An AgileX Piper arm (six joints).
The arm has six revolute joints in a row. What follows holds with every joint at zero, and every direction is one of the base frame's. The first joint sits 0.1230 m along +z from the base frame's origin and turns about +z. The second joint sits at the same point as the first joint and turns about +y. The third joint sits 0.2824 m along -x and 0.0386 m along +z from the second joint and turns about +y. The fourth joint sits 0.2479 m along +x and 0.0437 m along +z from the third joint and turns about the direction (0.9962, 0, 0.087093). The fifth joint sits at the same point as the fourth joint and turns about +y. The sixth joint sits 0.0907 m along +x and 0.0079 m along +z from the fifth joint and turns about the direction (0.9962, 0, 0.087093). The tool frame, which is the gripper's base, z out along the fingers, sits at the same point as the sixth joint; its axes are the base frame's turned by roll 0.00, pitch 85.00 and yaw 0.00 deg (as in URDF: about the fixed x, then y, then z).
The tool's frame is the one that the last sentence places.
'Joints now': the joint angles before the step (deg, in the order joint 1, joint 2, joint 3, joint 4, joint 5, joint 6). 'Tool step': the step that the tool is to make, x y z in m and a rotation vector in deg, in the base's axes. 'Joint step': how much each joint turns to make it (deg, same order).
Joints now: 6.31 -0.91 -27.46 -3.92 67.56 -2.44
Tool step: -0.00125 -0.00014 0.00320 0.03 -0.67 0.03
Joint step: 0.00 0.00 -0.67 0.00 0.00 -0.05
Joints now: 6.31 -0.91 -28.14 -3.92 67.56 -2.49
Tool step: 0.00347 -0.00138 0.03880 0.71 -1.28 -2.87
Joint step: -1.06 6.73 -7.96 -1.30 0.03 1.97
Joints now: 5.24 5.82 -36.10 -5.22 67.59 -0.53
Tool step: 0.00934 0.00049 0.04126 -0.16 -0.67 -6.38
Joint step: -6.35 7.96 -8.75 -0.13 0.12 -0.10
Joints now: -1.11 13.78 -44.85 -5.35 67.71 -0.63
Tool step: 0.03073 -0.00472 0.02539 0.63 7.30 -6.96
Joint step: -6.82 11.46 -6.87 0.00 2.74 -0.11
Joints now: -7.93 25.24 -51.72 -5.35 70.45 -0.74
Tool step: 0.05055 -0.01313 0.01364 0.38 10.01 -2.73
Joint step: -3.93 14.08 -6.32 -0.02 2.00 -1.97
